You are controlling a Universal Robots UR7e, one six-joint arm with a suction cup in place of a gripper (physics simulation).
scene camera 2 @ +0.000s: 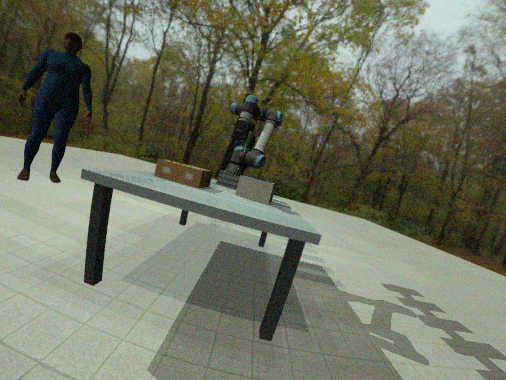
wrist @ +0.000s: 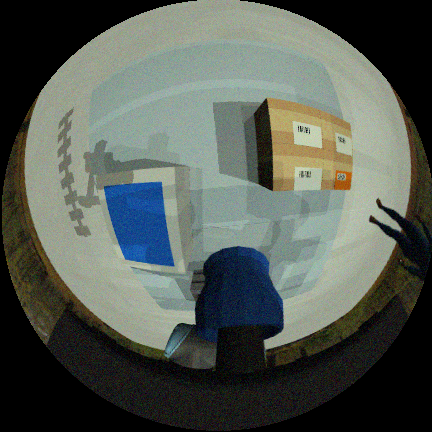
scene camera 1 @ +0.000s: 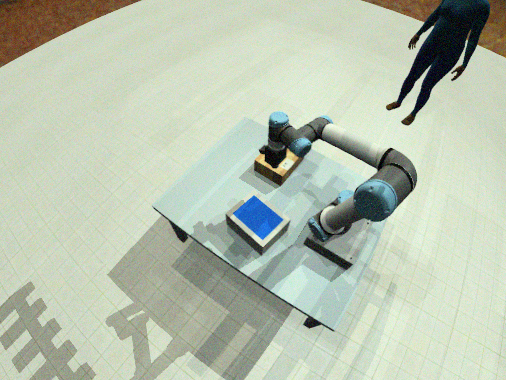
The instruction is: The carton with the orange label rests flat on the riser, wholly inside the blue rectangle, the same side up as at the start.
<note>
My suction cup [wrist: 237, 291] carries nothing. A riser with blue rectangle [scene camera 1: 259, 223] rests on the table.
The riser with blue rectangle also shows in the wrist view [wrist: 146, 211].
</note>
